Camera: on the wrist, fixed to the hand. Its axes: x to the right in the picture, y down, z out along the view.
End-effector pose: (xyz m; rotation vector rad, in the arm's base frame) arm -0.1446 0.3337 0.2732 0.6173 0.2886 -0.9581
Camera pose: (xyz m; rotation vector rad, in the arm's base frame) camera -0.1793 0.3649 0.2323 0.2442 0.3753 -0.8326
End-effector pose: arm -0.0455 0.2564 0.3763 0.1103 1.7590 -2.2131
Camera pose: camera -0.0417 0.3145 0.3978 0.0043 2.0664 -1.7795
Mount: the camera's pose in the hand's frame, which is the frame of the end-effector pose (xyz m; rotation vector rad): -0.0202 -0.0305 -0.0501 -0.3794 -0.0693 0.0646
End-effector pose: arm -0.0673 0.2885 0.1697 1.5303 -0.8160 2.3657
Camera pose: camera -0.0834 0.3437 0.1465 1.4481 -1.2620 2.0524
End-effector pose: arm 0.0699 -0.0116 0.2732 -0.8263 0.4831 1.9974
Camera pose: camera 0.1217 -0.0383 0.2520 -0.9751 0.0895 2.2053
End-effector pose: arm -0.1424 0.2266 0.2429 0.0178 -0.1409 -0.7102
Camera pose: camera -0.1706 0.2150 0.1888 -0.3728 -0.0709 -0.6642
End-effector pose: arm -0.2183 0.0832 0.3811 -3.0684 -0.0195 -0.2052
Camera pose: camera -0.2455 0.1101 0.4299 2.8299 -0.1067 0.0895
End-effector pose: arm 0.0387 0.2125 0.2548 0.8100 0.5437 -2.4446
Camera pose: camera 0.0571 0.2690 0.2368 0.5731 0.9043 -2.2034
